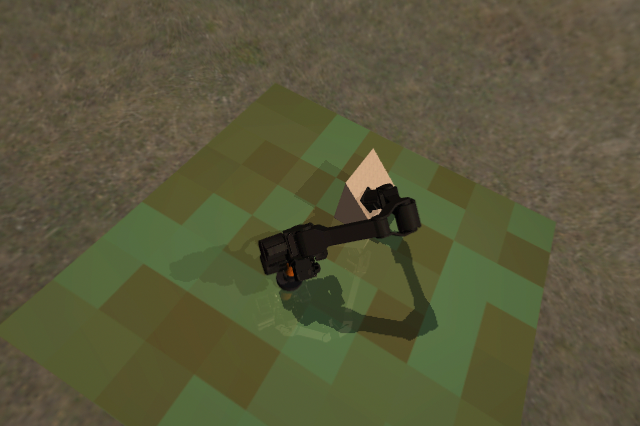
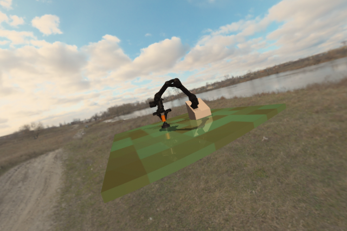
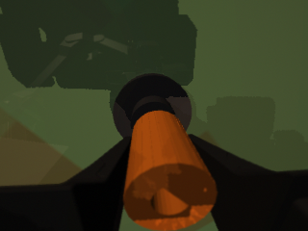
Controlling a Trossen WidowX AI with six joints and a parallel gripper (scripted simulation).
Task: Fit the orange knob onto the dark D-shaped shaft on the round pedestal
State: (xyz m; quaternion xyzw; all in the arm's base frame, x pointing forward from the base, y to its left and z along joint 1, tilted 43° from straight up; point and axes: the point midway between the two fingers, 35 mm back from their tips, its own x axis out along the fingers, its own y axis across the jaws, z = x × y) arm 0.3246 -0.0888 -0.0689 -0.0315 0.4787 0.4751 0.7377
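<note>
My gripper tip is now 2 cm below the orange knob. From my gripper tip the other things lie so: dark round pedestal 4 cm below.
</note>
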